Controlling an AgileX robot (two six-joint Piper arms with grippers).
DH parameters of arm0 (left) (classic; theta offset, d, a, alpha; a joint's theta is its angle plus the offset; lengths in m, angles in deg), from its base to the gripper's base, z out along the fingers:
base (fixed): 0 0 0 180
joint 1: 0 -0.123 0 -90
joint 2: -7.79 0 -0.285 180
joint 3: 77.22 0 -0.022 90
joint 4: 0 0.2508 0 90
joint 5: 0 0 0.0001 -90
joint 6: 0 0.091 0 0
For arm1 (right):
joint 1: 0 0.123 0 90
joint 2: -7.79 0 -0.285 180
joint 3: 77.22 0 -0.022 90
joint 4: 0 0.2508 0 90
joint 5: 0 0 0.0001 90
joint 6: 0 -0.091 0 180
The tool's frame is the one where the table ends.
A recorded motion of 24 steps. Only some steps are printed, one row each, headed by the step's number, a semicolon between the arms.
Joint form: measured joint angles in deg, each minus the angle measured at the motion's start. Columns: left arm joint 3, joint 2, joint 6, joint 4, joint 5, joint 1; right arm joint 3, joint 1, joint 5, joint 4, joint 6, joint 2.
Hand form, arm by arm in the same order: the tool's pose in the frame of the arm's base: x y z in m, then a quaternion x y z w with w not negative. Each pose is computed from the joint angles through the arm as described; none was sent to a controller.
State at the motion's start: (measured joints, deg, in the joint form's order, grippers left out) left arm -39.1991 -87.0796 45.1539 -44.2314 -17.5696 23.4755; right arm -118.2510 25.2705 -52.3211 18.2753 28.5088 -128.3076
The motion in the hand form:
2: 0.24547 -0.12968 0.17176 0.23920 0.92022 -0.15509 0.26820; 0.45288 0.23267 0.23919 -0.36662 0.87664 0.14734 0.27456
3: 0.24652 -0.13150 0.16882 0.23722 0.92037 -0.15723 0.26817; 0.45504 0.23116 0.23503 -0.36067 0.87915 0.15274 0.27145
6: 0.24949 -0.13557 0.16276 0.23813 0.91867 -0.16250 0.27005; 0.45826 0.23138 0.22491 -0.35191 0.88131 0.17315 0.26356
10: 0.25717 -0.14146 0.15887 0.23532 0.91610 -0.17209 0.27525; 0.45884 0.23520 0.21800 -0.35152 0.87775 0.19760 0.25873
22: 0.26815 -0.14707 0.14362 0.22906 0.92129 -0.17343 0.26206; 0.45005 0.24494 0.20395 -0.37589 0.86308 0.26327 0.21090
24: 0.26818 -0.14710 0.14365 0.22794 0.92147 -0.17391 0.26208; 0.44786 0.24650 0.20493 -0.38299 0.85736 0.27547 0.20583
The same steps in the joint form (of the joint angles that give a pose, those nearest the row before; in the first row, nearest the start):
2: 0.00 -1.80 3.28 -3.86 1.33 0.44; 0.00 -0.78 0.07 1.19 0.00 -0.98
3: 0.00 -2.57 5.32 -6.31 1.90 0.69; 0.00 -1.14 0.16 2.00 0.00 -1.49
6: -0.15 -4.33 12.01 -13.21 2.83 1.09; 0.00 -1.66 0.30 5.07 0.94 -2.80
10: -1.51 -6.60 19.23 -21.07 3.13 1.29; 0.00 -1.77 0.30 8.83 2.95 -3.79
22: -3.45 -11.26 23.58 -26.08 3.44 1.33; 0.00 -1.77 -5.42 17.63 8.84 -5.67
24: -3.45 -11.26 23.58 -26.22 3.44 1.33; -0.04 -1.77 -6.58 19.21 10.16 -5.67

